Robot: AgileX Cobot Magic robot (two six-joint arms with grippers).
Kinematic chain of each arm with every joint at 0, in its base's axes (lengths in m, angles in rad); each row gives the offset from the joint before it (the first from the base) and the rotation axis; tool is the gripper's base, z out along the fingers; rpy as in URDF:
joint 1: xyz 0 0 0.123 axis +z
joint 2: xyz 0 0 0 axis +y
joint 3: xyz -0.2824 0 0.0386 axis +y
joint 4: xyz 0.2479 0 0.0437 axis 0.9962 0 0.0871
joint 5: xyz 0 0 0 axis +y
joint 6: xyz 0.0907 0 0.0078 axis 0.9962 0 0.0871
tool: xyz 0 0 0 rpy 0 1.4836 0
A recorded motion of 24 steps. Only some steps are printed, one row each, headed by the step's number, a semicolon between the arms.
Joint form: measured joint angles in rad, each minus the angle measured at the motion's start. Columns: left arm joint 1, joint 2, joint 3, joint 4, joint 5, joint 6; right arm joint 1, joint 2, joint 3, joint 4, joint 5, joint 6.
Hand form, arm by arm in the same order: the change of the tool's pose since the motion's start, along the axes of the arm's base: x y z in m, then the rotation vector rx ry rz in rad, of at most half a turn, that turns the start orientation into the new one. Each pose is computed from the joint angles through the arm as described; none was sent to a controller.
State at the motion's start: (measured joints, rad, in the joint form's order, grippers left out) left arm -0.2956 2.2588 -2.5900 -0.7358 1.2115 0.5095; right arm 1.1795 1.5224 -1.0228 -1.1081 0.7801 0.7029
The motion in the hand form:
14: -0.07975 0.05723 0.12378 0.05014 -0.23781 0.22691; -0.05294 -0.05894 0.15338 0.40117 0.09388 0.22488
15: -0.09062 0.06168 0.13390 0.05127 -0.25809 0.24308; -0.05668 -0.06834 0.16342 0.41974 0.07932 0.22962
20: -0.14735 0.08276 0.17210 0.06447 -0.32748 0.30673; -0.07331 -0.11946 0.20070 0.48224 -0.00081 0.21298
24: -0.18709 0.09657 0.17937 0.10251 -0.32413 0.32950; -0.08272 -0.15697 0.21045 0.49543 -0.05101 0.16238
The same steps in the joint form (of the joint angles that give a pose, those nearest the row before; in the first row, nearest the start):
14: 0.0375 -0.2631 -0.0848 0.2525 0.0541 -0.1610; 0.0057 -0.3663 -0.2533 0.5897 0.0158 -0.5221
15: 0.0379 -0.2978 -0.0738 0.2705 0.0550 -0.1688; 0.0059 -0.3945 -0.2689 0.5970 0.0325 -0.5383
20: 0.0380 -0.4886 0.0404 0.3455 0.0584 -0.1938; 0.0064 -0.5292 -0.3240 0.5795 0.1297 -0.5802
24: 0.0380 -0.6538 0.2212 0.3855 0.0598 -0.1903; 0.0067 -0.6257 -0.3195 0.5271 0.2049 -0.5774

